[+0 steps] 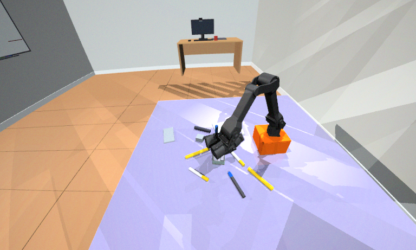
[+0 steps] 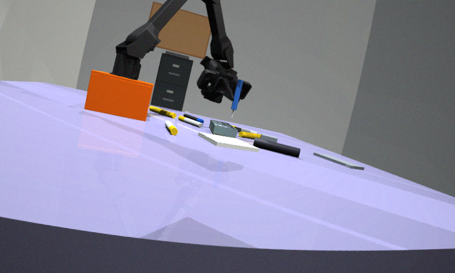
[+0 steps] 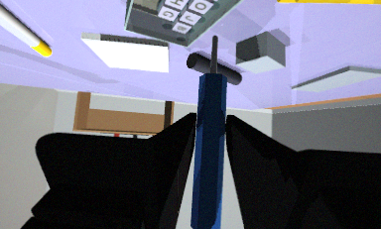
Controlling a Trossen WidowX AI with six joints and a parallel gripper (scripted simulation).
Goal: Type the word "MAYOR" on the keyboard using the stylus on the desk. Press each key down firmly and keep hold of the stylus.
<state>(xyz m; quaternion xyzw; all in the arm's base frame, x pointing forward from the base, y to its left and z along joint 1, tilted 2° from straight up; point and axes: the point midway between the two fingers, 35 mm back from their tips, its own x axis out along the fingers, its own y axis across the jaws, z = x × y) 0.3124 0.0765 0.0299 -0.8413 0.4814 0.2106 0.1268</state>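
My gripper tip is now 110 mm short of the small grey block, 60 mm to the left of it and 90 mm above it. Round my gripper tip: white pad: 20 mm behind, 190 mm to the right, 100 mm below; stylus: 10 mm below; black cylinder: 110 mm ahead, 150 mm to the right, 90 mm below.
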